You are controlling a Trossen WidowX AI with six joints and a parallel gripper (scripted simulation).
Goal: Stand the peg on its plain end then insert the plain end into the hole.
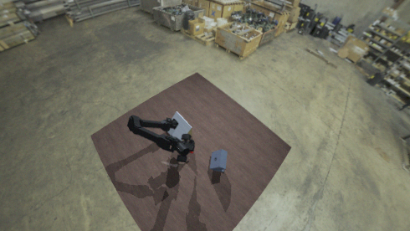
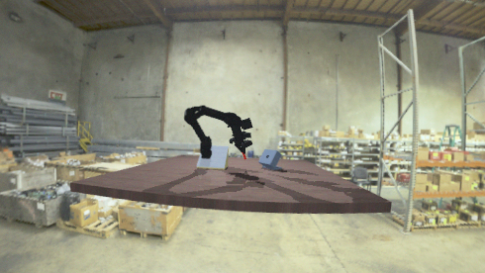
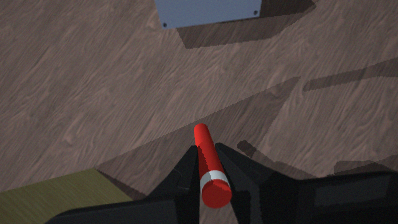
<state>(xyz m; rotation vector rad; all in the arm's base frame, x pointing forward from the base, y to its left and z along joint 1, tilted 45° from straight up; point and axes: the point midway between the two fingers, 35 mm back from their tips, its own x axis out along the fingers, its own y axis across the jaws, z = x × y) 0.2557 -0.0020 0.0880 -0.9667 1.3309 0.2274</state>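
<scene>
My gripper tip is now 170 mm short of the sloped panel, 120 mm to the right of it and 40 mm above it. Also, from my gripper tip: peg: 10 mm behind, 10 mm to the right, 10 mm above.
</scene>
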